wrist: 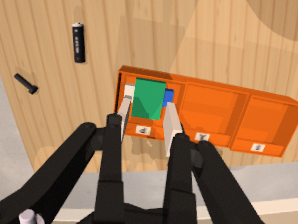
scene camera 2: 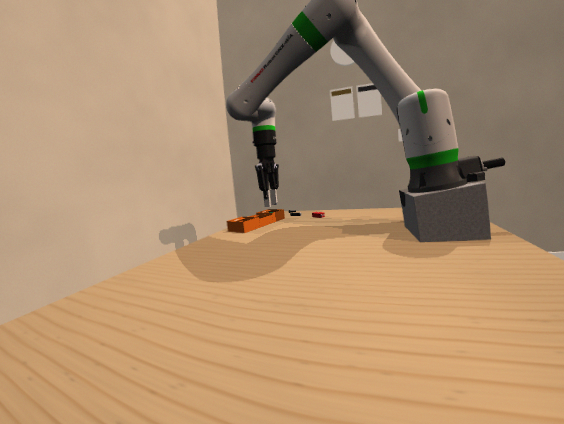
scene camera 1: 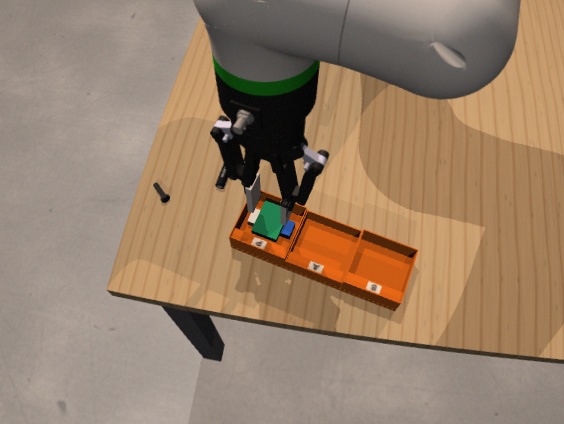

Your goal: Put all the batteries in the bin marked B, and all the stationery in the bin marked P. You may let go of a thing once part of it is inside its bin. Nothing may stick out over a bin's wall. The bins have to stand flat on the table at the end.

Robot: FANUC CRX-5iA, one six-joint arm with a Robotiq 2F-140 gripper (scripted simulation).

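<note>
My gripper (scene camera 1: 270,210), green pad (scene camera 1: 267,225), orange bin row (scene camera 1: 318,246). Green pad (wrist: 148,97), my gripper (wrist: 147,110). Orange bin row (scene camera 2: 245,224), my gripper (scene camera 2: 271,205).
</note>
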